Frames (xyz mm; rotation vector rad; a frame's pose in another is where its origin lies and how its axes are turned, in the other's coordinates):
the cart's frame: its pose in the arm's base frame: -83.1 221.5 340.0 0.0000 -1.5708 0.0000
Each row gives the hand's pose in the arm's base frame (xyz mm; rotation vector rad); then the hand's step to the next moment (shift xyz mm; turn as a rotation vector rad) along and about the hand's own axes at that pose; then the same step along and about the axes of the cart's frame.
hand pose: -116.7 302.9 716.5 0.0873 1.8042 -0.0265
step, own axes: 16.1 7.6 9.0 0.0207 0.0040 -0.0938
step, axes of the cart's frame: -17.5 7.7 -5.6 0.0019 0.0110 0.0955
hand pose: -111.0 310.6 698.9 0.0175 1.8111 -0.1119
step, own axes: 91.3 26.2 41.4 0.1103 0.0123 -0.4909
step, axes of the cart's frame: -100.1 18.2 -19.9 0.0085 0.0491 0.5008
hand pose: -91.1 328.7 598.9 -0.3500 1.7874 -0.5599
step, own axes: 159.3 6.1 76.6 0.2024 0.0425 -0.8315
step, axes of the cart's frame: -149.4 -90.3 -28.5 -0.0100 0.0934 0.8517
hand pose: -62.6 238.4 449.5 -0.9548 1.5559 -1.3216
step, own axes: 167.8 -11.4 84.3 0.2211 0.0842 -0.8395
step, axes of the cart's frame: -16.5 -186.0 -22.8 -0.0532 0.0847 0.8664
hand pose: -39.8 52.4 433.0 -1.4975 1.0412 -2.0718
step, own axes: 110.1 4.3 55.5 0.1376 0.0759 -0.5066
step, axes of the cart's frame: 76.6 -96.1 -11.2 -0.0481 0.0319 0.5273
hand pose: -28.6 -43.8 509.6 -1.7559 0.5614 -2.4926
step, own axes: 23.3 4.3 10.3 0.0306 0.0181 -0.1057
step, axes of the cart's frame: 22.7 -12.3 -0.4 -0.0091 0.0041 0.1111
